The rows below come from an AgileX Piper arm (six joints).
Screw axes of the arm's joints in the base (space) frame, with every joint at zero. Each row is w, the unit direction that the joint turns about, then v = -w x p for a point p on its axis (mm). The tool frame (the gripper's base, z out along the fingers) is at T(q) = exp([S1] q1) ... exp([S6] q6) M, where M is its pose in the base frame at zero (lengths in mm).
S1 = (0, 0, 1, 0.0, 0.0, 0.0)
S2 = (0, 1, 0, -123.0, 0.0, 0.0)
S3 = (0, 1, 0, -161.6, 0.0, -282.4)
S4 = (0.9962, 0, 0.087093, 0.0, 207.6, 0.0)
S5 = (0, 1, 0, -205.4, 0.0, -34.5)
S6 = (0.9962, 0, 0.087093, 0.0, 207.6, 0.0)
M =
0.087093 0 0.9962 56.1
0 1 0 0.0
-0.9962 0 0.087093 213.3
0 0 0 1
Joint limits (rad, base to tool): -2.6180..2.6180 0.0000..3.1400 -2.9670..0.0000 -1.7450..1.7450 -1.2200..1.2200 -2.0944..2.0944
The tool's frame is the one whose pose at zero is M.
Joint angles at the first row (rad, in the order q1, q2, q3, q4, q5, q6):
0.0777, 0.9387, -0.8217, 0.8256, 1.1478, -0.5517
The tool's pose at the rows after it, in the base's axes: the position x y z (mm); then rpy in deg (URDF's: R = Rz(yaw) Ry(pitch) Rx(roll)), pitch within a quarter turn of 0, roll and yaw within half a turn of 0:
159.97, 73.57, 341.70, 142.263, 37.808, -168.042
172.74, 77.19, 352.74, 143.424, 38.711, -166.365
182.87, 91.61, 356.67, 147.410, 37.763, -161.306
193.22, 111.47, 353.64, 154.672, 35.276, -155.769
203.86, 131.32, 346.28, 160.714, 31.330, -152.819
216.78, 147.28, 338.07, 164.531, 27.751, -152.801
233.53, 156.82, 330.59, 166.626, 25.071, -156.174
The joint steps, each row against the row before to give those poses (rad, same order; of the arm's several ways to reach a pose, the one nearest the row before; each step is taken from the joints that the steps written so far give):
0.0000, 0.0527, -0.0668, -0.0001, 0.0000, -0.0063
0.0195, 0.0517, -0.0725, -0.0155, 0.0000, 0.0046
0.0962, 0.0579, -0.0645, -0.0787, -0.0239, 0.0518
0.1349, 0.0662, -0.0578, -0.1602, -0.0501, 0.1166
0.1139, 0.0759, -0.0518, -0.1612, -0.0226, 0.1432
0.0674, 0.0790, -0.0496, -0.1160, -0.0040, 0.1235
0.0230, 0.0757, -0.0498, -0.0822, -0.0025, 0.1183

